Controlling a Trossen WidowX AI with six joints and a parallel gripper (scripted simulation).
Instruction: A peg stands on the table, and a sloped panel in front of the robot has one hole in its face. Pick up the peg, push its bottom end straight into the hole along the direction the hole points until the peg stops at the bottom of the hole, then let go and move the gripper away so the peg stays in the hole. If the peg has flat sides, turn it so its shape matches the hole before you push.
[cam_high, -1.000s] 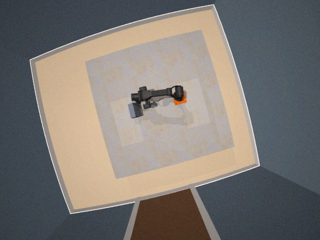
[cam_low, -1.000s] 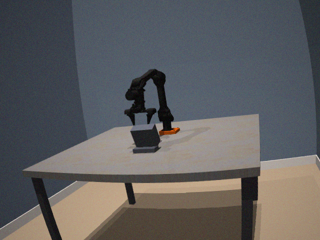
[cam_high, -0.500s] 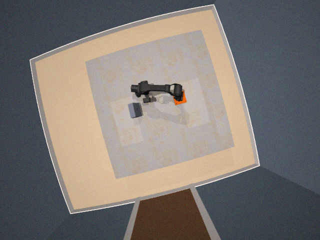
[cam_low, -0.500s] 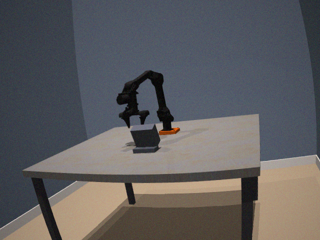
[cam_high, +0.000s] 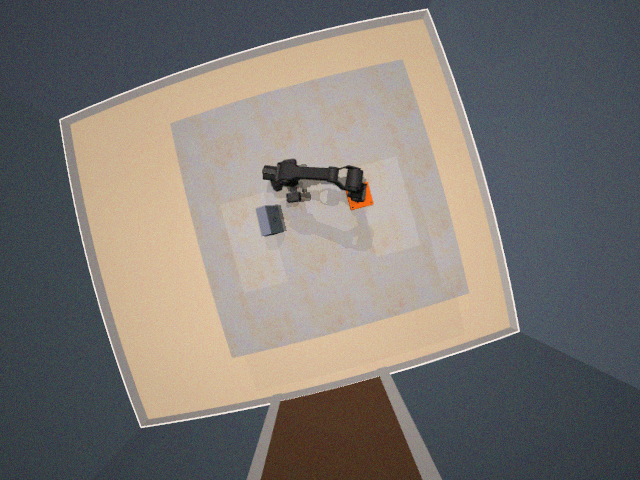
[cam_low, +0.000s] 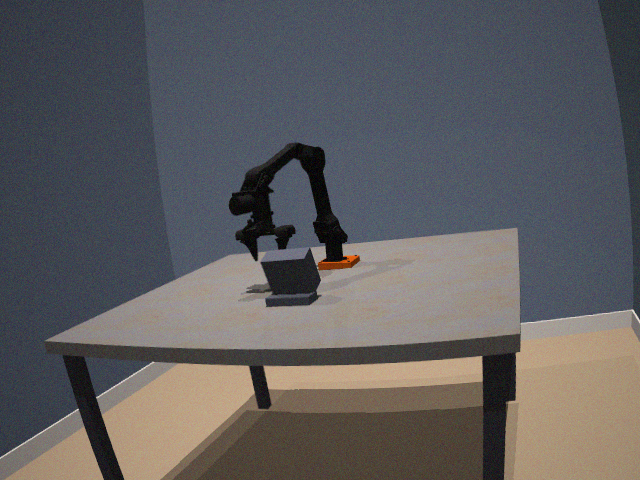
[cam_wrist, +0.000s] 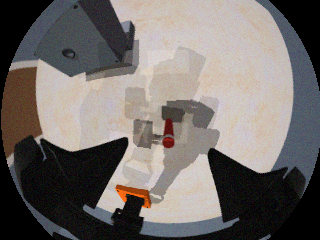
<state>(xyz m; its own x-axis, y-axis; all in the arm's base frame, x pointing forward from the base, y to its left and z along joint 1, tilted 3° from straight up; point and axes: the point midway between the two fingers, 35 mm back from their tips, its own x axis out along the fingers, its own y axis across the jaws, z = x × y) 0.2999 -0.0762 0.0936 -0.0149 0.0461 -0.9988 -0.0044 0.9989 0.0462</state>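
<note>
The red peg lies 30 mm below my gripper tip. Round my gripper tip: panel foot: 160 mm ahead, 160 mm to the left, 80 mm below; then grey sloped panel: 130 mm ahead, 150 mm to the left, 10 mm below.
</note>
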